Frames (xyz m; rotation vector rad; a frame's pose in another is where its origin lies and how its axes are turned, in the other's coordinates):
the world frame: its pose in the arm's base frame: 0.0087 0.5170 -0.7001 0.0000 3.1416 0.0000
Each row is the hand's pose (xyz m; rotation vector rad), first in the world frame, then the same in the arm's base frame.
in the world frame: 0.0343 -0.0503 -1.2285 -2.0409 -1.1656 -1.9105
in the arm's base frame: -0.0256 0.4667 0.5284 -1.6049 0.1436 1.7145
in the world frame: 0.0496 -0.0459 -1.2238 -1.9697 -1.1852 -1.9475
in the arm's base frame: -0.0409 0.4711 0.5237 -1.6375 0.1633 1.6562
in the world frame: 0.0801 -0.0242 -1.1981 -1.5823 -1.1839 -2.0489
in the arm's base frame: -0.0714 0.4928 0.4980 -1.7916 0.3698 1.3836
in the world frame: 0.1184 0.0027 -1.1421 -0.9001 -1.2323 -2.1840
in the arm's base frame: -0.1097 0.5197 0.4420 -1.9699 0.5846 0.8119
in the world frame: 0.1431 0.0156 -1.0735 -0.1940 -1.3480 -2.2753
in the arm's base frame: -0.1344 0.5326 0.3734 -2.0192 0.5882 0.1722
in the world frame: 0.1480 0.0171 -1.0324 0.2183 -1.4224 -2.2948
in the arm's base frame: -0.1393 0.5341 0.3323 -1.9899 0.5165 -0.1893
